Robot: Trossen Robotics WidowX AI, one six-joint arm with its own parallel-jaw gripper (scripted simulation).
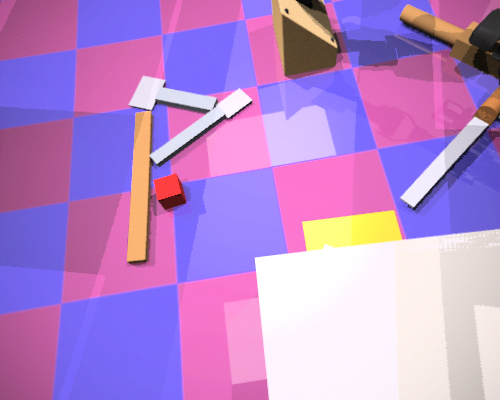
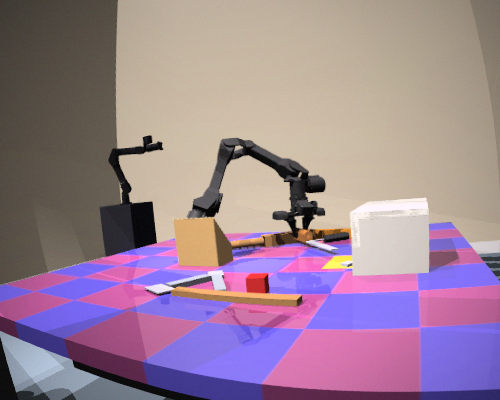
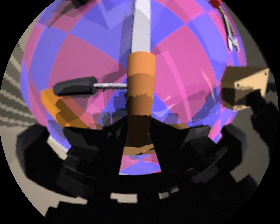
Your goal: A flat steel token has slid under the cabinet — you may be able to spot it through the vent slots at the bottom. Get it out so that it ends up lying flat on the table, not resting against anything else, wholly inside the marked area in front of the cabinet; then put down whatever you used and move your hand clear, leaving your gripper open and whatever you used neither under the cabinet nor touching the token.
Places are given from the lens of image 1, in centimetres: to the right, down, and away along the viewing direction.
red cube (image 1: 170,192): -13, -1, 70
wooden slat (image 1: 139,220): -19, 4, 71
grey paddle-ended bar (image 1: 236,101): -3, -19, 80
grey t-shaped tool (image 1: 150,90): -20, -22, 84
The marked spots on the wooden slat and the grey t-shaped tool are 29 cm apart.
